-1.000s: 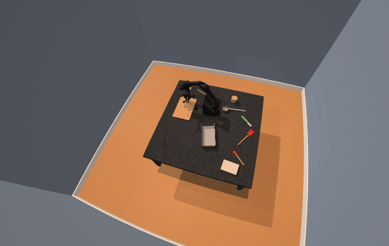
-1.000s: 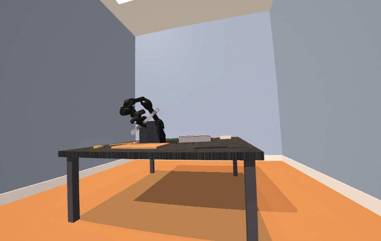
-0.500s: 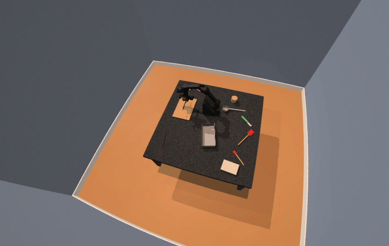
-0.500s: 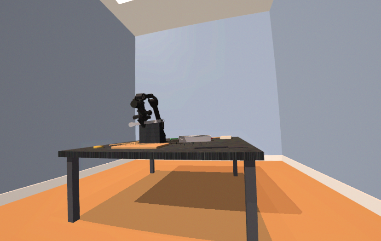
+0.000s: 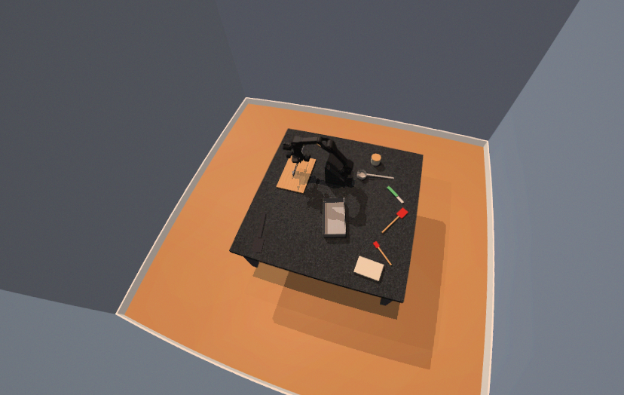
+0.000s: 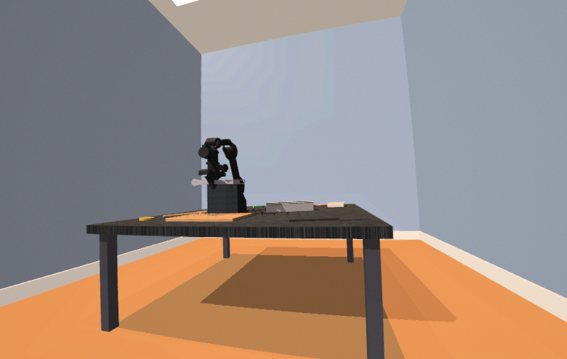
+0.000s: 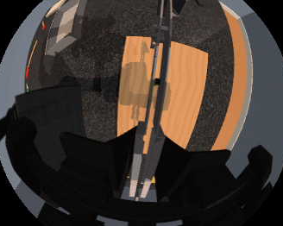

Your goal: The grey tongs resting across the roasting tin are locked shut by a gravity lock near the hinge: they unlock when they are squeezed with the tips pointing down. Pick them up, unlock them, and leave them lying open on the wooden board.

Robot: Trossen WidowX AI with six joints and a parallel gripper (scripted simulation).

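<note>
The wooden board is 10 mm ahead of my gripper tip, 40 mm to the right of it and 150 mm below it. Also, from my gripper tip: dark utensil: 630 mm ahead, 70 mm to the right, 150 mm below; roasting tin: 300 mm ahead, 410 mm to the left, 120 mm below; yellow disc: 330 mm behind, 130 mm to the right, 140 mm below.
</note>
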